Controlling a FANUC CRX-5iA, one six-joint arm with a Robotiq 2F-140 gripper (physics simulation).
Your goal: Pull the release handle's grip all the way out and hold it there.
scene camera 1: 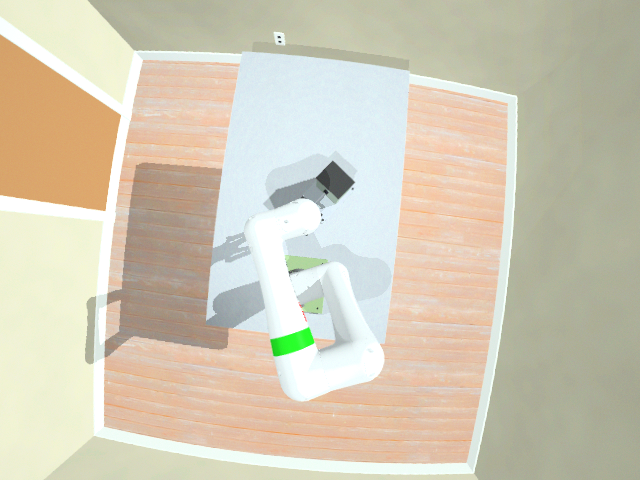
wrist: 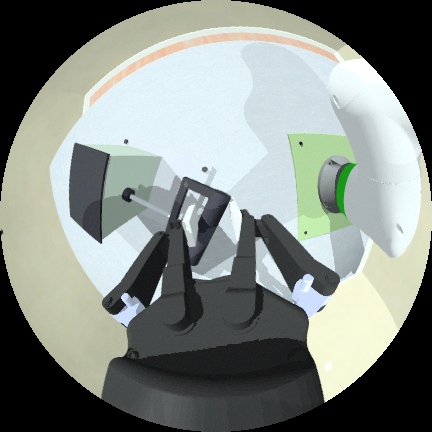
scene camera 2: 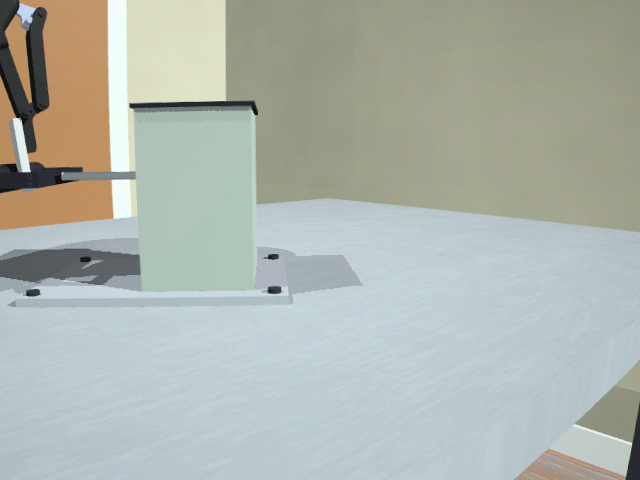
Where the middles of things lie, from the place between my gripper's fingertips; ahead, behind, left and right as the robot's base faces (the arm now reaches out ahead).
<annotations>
The base plate (scene camera 2: 87,282) is 150 mm ahead of my hand, 90 mm below it and 40 mm to the right of it.
</annotations>
